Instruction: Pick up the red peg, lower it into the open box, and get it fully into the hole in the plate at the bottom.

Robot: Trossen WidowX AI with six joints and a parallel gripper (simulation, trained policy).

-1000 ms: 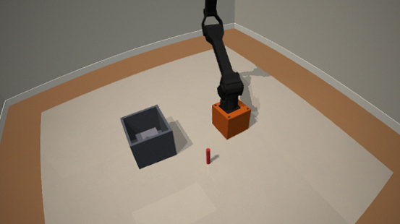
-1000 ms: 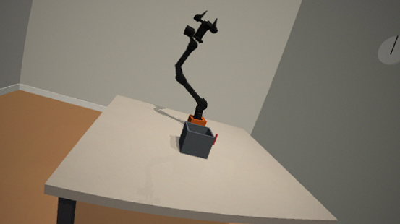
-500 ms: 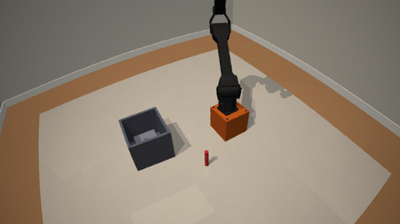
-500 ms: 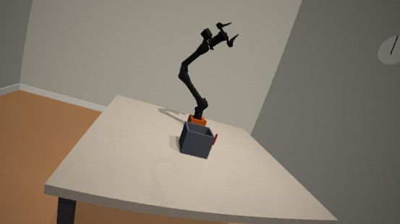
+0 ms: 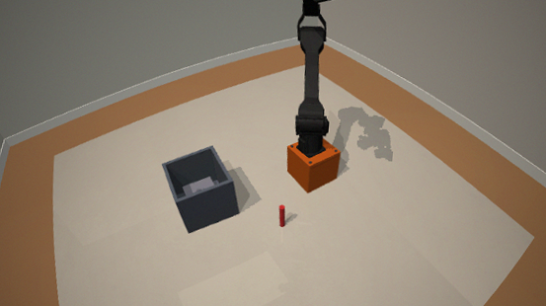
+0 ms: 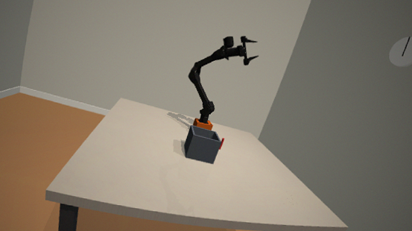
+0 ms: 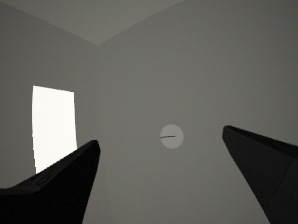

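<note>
Now: the red peg 60 mm ahead of my gripper tip, 30 mm to the right of it and 660 mm below it. From my gripper tip the other things lie so: pale plate: 210 mm ahead, 220 mm to the right, 660 mm below.
</note>
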